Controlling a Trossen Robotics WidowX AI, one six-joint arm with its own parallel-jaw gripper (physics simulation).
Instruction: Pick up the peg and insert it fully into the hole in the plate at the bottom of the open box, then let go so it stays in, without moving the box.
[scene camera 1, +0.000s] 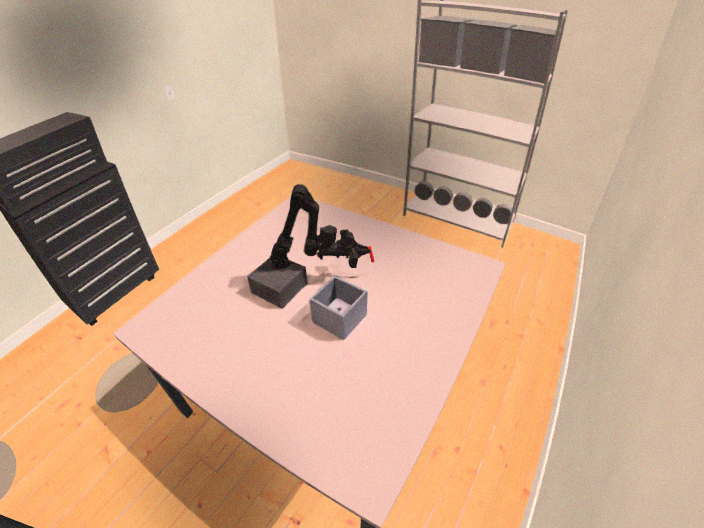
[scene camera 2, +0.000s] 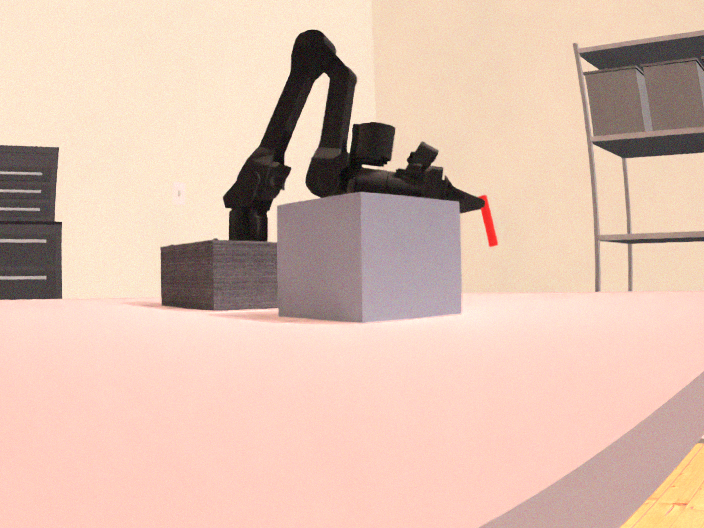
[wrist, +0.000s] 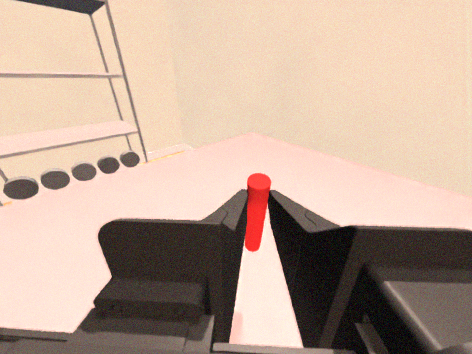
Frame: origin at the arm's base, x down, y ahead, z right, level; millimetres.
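Seen in the pictures: gripper, fingertip midpoint: (scene camera 1: 370, 249) (scene camera 2: 484, 204) (wrist: 257, 196); arm's base at its link origin: (scene camera 1: 280, 265) (scene camera 2: 247, 245).
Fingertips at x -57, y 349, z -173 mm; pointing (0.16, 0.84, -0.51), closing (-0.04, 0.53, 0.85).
Observation:
Pixels of each thing's top centre, then the offset from my fingertips to it. Level surfaces: height alone.
- red peg at its top centre: (wrist: 261, 172) (scene camera 2: 486, 195) (scene camera 1: 371, 247) dy +5, dx -15, dz -2 mm
- open blue-grey box at its top centre: (scene camera 2: 368, 202) (scene camera 1: 338, 295) dy -26, dx +18, dz +279 mm
- plate at its top centre: (scene camera 1: 339, 308) dy -26, dx +95, dz +279 mm
- pink table at its surface level: dx +156 mm
The red peg (scene camera 1: 371, 254) (scene camera 2: 489, 221) (wrist: 256, 215) is held near its upper end between the fingertips and hangs down, tilted a little off upright, its lower end above the table. My gripper (scene camera 1: 368, 250) (scene camera 2: 483, 202) (wrist: 257, 196) is shut on the peg and points nearly level, beyond the box as seen from the scene cameras. The open blue-grey box (scene camera 1: 339, 318) (scene camera 2: 363, 261) stands on the table, apart from the peg. In scene camera 1 the plate (scene camera 1: 336, 303) with its dark hole (scene camera 1: 339, 309) shows at the box's bottom; the box walls hide both in scene camera 2.
The arm's dark base block (scene camera 1: 277, 284) (scene camera 2: 213, 275) stands beside the box on the pink table (scene camera 1: 318, 397) (scene camera 2: 284, 409) (wrist: 165, 190). A shelf rack (scene camera 1: 477, 71) (scene camera 2: 594, 198) (wrist: 125, 75) stands beyond the table. A black drawer cabinet (scene camera 1: 85, 227) (scene camera 2: 28, 227) is at the left.

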